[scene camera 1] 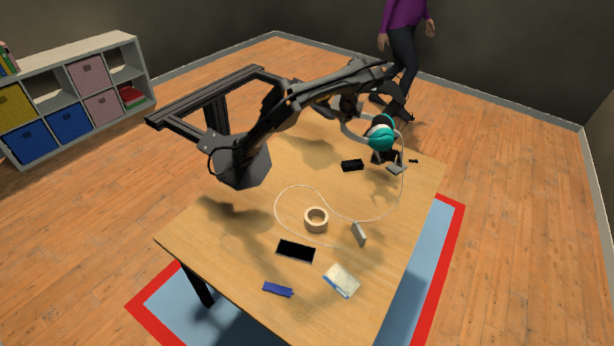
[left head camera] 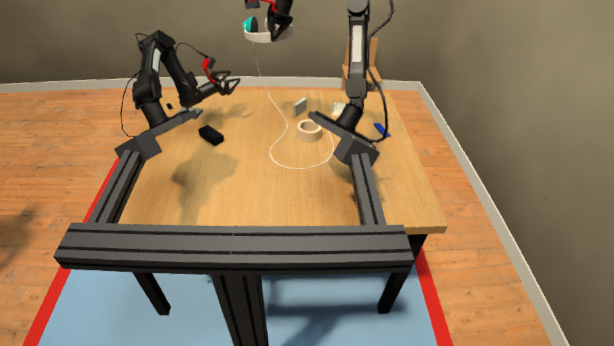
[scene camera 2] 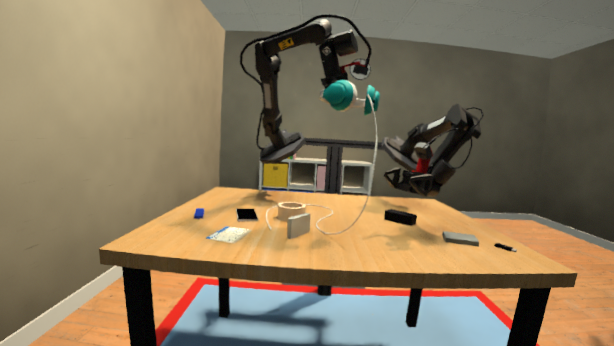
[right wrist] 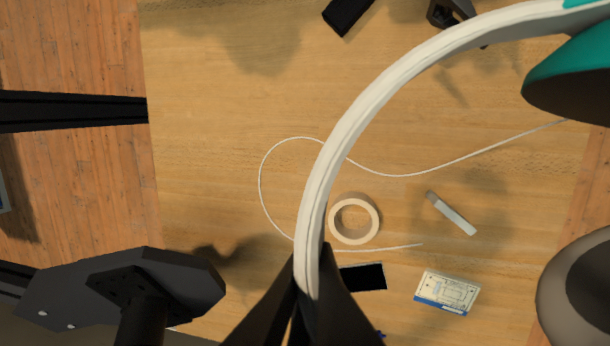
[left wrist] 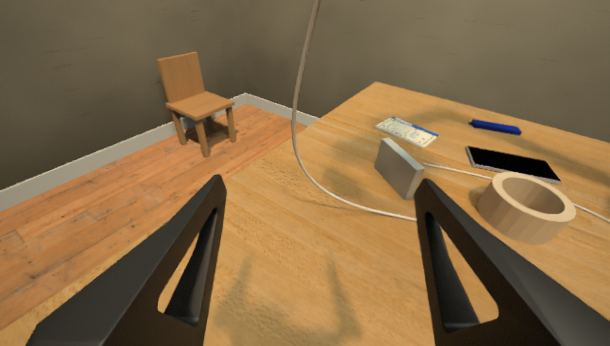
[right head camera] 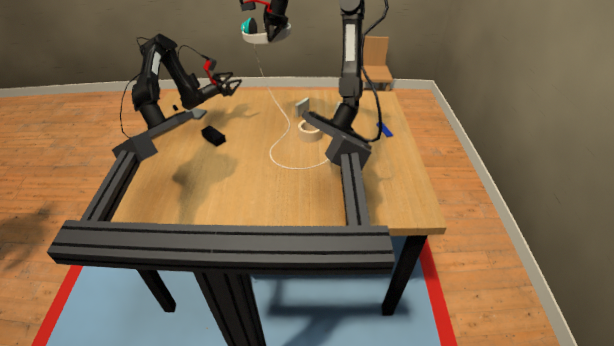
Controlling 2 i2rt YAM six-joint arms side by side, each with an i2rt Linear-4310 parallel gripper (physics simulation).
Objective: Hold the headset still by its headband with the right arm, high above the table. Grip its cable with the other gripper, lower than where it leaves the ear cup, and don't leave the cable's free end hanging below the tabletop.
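Places are measured from the left arm's base along level axes (x ahead, y left, z up), in millimetres.
Pixels of known places: left gripper, fingertip midpoint: (scene camera 1: 391,165) (left head camera: 235,75) (scene camera 2: 396,176) (left wrist: 320,183) (right head camera: 237,76); right gripper, fingertip midpoint: (scene camera 1: 342,123) (left head camera: 272,40) (right wrist: 315,252) (right head camera: 268,41); left arm's base, origin of the base link: (scene camera 1: 319,102) (scene camera 2: 404,153); right arm's base, origin of the base link: (scene camera 1: 241,160) (left head camera: 343,128) (scene camera 2: 281,145) (right wrist: 149,299) (right head camera: 338,128).
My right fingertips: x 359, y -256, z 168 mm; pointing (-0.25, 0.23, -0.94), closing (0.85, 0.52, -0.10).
For each thing: its middle in the pictures, then the offset to it from my right fingertips. "pt": a spot on its surface instead. Level surfaces: height alone.
- headset's white headband, surface spot: (right wrist: 360,110) (left head camera: 252,33) pt dz +20, dx -2, dy +70 mm
- table, its level: dz -418 mm
- Tape roll, body centre: (left wrist: 522,206) (right wrist: 353,217) (scene camera 2: 291,211) (right head camera: 310,130) (left head camera: 309,130) (scene camera 1: 316,219) dz -394, dx +55, dy -139 mm
- upright grey box, body centre: (left wrist: 396,167) (right wrist: 449,211) (scene camera 2: 299,225) (scene camera 1: 358,233) (left head camera: 299,107) (right head camera: 302,107) dz -388, dx +221, dy -59 mm
- Phone, body centre: (left wrist: 509,163) (right wrist: 352,278) (scene camera 2: 246,214) (scene camera 1: 295,250) dz -414, dx +105, dy -293 mm
- card, body centre: (left wrist: 406,131) (right wrist: 446,292) (scene camera 2: 230,234) (scene camera 1: 341,279) (left head camera: 341,109) dz -417, dx +305, dy -243 mm
- blue item, body centre: (left wrist: 493,126) (scene camera 2: 199,213) (scene camera 1: 278,289) (right head camera: 384,129) (left head camera: 381,129) dz -413, dx +184, dy -441 mm
- Black box, body centre: (scene camera 2: 400,217) (left head camera: 211,135) (right head camera: 213,135) (scene camera 1: 352,165) dz -400, dx -75, dy +248 mm
- grey slab, body centre: (scene camera 2: 460,238) (left head camera: 189,112) (right head camera: 194,113) (scene camera 1: 396,167) dz -410, dx +79, dy +431 mm
- small black stick, body centre: (scene camera 2: 505,247) dz -413, dx +111, dy +560 mm
The headset's white headband (left head camera: 257,36) (right wrist: 360,110) is held by my right gripper (left head camera: 274,36) (right wrist: 315,252), shut on it high above the table (scene camera 2: 320,267). Its teal ear cups (scene camera 2: 340,95) (scene camera 2: 371,100) hang apart. The white cable (scene camera 2: 376,145) (left wrist: 296,100) (scene camera 1: 402,185) drops from one cup, meets the table and curves around the tape roll. Its free end (right wrist: 420,244) (scene camera 2: 271,229) lies on the tabletop. My left gripper (left head camera: 235,86) (scene camera 2: 400,179) (left wrist: 320,183) is open and empty above the table. In the left wrist view, the hanging cable shows beyond and between its fingertips, apart from them.
Tape roll (scene camera 1: 316,225) lies inside the cable's curve. An upright grey box (scene camera 1: 358,234) stands near the cable. Phone (scene camera 1: 295,251), card (scene camera 1: 341,281) and blue item (scene camera 1: 277,289) lie nearby. Black box (scene camera 2: 400,217), grey slab (scene camera 2: 460,239) and small black stick (scene camera 2: 505,247) lie near the left arm.
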